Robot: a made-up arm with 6 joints.
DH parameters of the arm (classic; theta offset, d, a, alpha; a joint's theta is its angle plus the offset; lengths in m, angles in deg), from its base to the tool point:
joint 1: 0 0.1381 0 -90
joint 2: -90 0 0.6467 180
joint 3: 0 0 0 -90
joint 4: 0 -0.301 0 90
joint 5: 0 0.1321 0 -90
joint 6: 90 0 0 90
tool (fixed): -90 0 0 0
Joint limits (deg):
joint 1: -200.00..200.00
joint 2: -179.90..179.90
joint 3: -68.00..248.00
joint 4: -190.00..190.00
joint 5: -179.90..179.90
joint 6: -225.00..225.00
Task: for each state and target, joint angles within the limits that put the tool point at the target. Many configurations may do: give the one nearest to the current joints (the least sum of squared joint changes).
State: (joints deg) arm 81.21 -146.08 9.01 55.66 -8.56 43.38
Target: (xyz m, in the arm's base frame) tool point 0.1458 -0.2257 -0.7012
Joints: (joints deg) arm 104.33 -179.78 19.06 49.72 -8.56 43.38
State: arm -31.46 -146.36 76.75 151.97 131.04 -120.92
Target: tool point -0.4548 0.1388 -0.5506
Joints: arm -0.92 -165.47 24.18 174.60 131.04 -120.92
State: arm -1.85 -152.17 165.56 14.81 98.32 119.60
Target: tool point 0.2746 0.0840 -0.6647
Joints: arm 43.90 -179.79 144.50 10.52 98.32 119.60
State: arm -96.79 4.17 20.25 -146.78 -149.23 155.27
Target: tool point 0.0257 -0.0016 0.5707
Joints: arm -94.75 -27.20 -29.70 -101.24 -149.23 155.27
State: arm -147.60 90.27 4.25 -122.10 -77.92 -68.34
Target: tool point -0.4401 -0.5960 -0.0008
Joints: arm -132.96 75.73 24.55 -129.56 -77.92 -68.34
